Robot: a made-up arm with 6 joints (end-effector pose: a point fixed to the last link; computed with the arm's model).
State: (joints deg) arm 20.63 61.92 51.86 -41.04 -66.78 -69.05
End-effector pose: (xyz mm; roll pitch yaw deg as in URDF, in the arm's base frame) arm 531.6 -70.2 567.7 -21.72 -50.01 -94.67
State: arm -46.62 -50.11 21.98 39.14 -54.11 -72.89
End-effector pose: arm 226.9 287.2 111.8 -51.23 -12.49 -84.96
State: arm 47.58 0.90 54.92 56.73 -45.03 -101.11
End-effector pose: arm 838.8 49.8 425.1 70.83 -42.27 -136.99
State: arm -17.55 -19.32 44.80 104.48 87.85 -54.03
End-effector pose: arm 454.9 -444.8 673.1 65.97 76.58 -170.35
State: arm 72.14 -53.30 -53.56 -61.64 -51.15 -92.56
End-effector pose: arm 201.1 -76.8 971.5 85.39 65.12 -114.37
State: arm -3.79 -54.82 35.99 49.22 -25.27 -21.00
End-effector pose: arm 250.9 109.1 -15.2 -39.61 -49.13 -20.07
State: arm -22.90 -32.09 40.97 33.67 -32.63 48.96
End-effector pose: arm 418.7 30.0 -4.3 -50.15 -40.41 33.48
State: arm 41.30 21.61 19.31 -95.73 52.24 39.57
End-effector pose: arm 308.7 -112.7 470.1 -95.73 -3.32 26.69
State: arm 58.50 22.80 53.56 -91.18 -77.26 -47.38
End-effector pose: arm -29.0 180.6 571.1 -82.06 18.00 -20.61
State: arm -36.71 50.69 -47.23 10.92 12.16 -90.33
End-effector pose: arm 568.8 -89.5 458.5 -10.73 -9.73 -158.72
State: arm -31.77 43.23 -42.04 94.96 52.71 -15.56
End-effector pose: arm 556.0 -356.6 955.3 59.14 40.44 178.10
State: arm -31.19 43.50 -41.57 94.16 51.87 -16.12
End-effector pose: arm 563.1 -351.2 958.1 60.19 39.75 179.46
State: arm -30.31 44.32 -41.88 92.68 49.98 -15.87
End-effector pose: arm 576.8 -336.3 965.4 62.56 37.28 -177.76
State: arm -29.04 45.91 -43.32 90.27 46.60 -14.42
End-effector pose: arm 599.3 -306.4 977.8 66.54 32.23 -173.33
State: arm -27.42 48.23 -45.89 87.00 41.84 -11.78
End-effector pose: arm 628.3 -258.6 992.3 71.71 24.63 -167.77
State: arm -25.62 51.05 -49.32 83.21 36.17 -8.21
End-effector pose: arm 658.3 -193.9 1004.0 77.51 15.23 -161.92
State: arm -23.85 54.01 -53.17 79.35 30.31 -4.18
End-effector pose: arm 682.0 -118.8 1008.7 83.39 5.23 -156.52
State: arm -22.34 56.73 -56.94 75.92 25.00 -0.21
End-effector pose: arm 695.1 -44.2 1005.7 88.88 -3.99 -152.13
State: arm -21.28 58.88 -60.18 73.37 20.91 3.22
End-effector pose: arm 697.9 17.3 998.6 93.46 -11.21 -149.08
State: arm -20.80 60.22 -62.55 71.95 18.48 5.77
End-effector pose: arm 695.2 56.5 992.8 96.56 -15.67 -147.43
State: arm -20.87 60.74 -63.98 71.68 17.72 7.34
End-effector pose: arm 691.6 71.8 991.9 97.96 -17.31 -146.96
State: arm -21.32 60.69 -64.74 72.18 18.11 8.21
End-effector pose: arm 688.9 70.2 995.1 98.08 -17.05 -147.24
